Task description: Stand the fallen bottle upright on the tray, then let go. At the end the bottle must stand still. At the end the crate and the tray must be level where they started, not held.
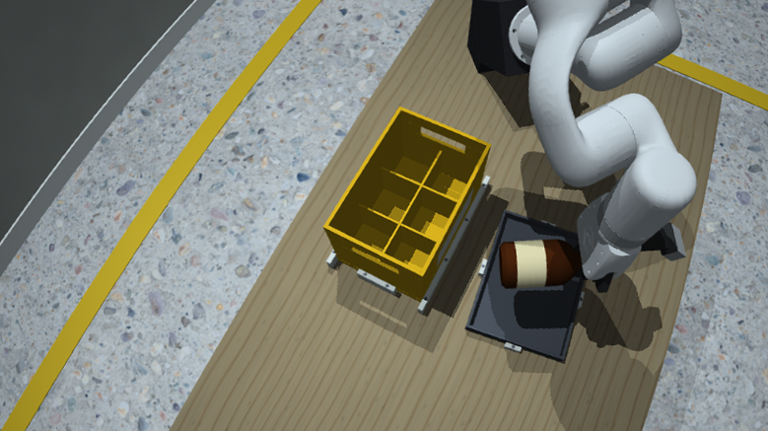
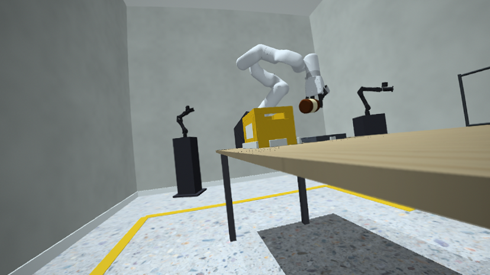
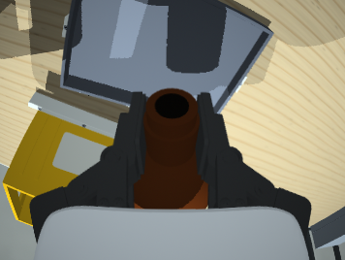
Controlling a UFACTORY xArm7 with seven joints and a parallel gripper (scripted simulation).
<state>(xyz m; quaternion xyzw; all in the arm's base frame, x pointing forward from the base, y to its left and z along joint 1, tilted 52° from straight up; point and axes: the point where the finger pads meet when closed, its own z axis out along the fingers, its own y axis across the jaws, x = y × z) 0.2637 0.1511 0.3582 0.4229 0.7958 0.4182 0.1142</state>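
Right now the brown bottle is 40 mm ahead of my hand, 40 mm to the right of it and 10 mm below it. The rest, counted from my hand: dark grey tray: 20 mm ahead, 40 mm to the right, 190 mm below; yellow crate: 100 mm ahead, 300 mm to the right, 120 mm below.
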